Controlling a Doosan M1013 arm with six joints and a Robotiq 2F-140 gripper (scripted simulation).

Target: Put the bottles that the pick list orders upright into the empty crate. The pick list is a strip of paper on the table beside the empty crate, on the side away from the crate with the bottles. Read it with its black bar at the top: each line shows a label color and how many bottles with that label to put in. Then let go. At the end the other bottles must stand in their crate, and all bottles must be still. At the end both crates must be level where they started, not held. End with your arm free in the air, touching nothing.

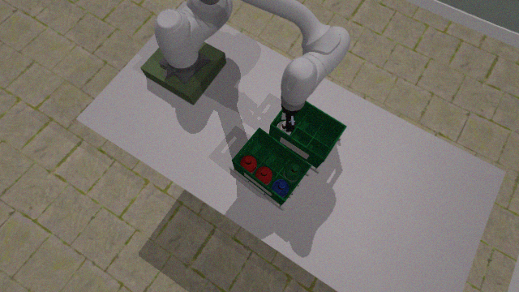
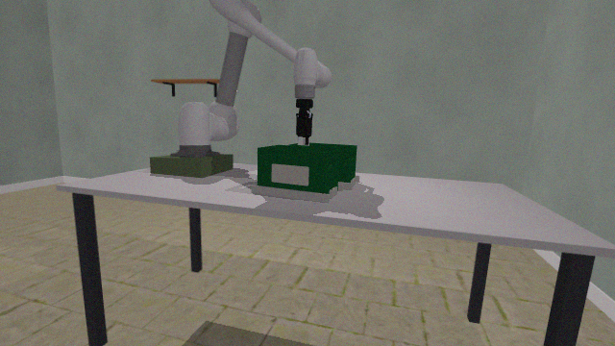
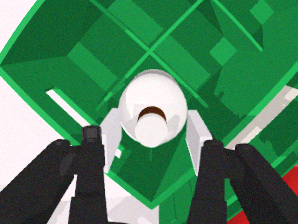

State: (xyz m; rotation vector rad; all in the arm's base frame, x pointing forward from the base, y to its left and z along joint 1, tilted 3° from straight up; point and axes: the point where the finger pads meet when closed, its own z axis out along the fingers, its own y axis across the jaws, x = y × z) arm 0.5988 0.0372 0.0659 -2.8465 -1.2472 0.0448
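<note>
My gripper is now 90 mm above the white-capped bottle. The rest, counted from my hand: green-capped bottle 150 mm ahead, 130 mm to the right, 90 mm below; pick list 210 mm to the left, 170 mm below, 100 mm ahead; blue bottle 220 mm to the right, 160 mm ahead, 90 mm below.
</note>
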